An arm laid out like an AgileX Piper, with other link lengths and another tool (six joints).
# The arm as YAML. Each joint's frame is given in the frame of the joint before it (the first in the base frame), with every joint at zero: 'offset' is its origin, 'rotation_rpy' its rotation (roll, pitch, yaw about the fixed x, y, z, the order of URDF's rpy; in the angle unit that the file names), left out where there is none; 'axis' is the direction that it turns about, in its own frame. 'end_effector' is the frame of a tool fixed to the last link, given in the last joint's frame.
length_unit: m
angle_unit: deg
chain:
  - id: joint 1
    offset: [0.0, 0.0, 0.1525]
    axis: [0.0, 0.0, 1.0]
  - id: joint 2
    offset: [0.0, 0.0, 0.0]
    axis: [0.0, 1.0, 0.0]
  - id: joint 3
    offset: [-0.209, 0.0, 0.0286]
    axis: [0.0, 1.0, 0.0]
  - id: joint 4
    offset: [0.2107, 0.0, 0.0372]
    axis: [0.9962, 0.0, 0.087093]
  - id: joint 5
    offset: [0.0, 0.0, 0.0]
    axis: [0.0, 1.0, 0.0]
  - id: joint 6
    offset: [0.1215, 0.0, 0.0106]
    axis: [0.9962, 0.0, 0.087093]
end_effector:
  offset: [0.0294, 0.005, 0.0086]
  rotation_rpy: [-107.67, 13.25, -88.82]
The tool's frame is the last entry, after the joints.
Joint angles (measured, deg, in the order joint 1, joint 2, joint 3, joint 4, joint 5, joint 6), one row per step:
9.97, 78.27, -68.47, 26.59, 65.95, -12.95
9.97, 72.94, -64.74, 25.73, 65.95, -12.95
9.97, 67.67, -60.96, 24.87, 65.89, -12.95
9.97, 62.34, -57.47, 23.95, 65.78, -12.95
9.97, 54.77, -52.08, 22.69, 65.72, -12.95
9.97, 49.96, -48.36, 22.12, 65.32, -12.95
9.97, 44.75, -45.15, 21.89, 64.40, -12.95
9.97, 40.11, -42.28, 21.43, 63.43, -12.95
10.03, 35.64, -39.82, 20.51, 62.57, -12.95
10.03, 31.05, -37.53, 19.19, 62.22, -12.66
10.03, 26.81, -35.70, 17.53, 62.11, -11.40
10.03, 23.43, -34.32, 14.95, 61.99, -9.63
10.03, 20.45, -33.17, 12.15, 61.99, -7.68
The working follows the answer.
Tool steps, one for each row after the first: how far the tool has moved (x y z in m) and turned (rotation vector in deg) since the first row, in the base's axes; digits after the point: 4 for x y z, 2 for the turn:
-0.0156, -0.0046, 0.0043, -0.57, -1.72, 0.06
-0.0310, -0.0092, 0.0066, -1.15, -3.39, 0.07
-0.0454, -0.0137, 0.0088, -1.72, -5.46, 0.04
-0.0662, -0.0202, 0.0071, -2.58, -7.88, -0.01
-0.0785, -0.0237, 0.0037, -2.89, -9.41, -0.21
-0.0889, -0.0265, 0.0038, -2.62, -12.25, -0.66
-0.0972, -0.0294, 0.0028, -2.60, -14.94, -1.13
-0.1044, -0.0329, 0.0022, -2.99, -17.86, -1.53
-0.1119, -0.0373, 0.0011, -3.68, -20.55, -2.06
-0.1182, -0.0422, 0.0002, -4.29, -22.78, -3.35
-0.1220, -0.0488, -0.0011, -5.60, -24.62, -5.14
-0.1250, -0.0558, -0.0024, -7.03, -26.20, -7.11

Tool pose at each row, in the base's axes (x y z in m, rotation vector in deg; rounded; the steps above come from the unrounded poses):
0.2400, 0.1101, 0.2390, -122.75, 106.31, 32.82
0.2244, 0.1055, 0.2433, -122.98, 105.73, 30.35
0.2091, 0.1009, 0.2456, -123.15, 105.21, 27.93
0.1946, 0.0963, 0.2478, -123.17, 104.50, 25.06
0.1738, 0.0899, 0.2461, -123.26, 103.76, 21.57
0.1616, 0.0863, 0.2427, -122.98, 103.28, 19.53
0.1511, 0.0835, 0.2428, -121.83, 101.93, 16.50
0.1428, 0.0806, 0.2418, -120.79, 100.80, 13.45
0.1356, 0.0771, 0.2412, -119.96, 99.68, 9.87
0.1281, 0.0728, 0.2400, -119.17, 98.96, 6.29
0.1218, 0.0678, 0.2392, -117.64, 99.11, 3.16
0.1180, 0.0612, 0.2379, -116.04, 100.28, -0.22
0.1151, 0.0542, 0.2366, -114.32, 101.79, -3.47

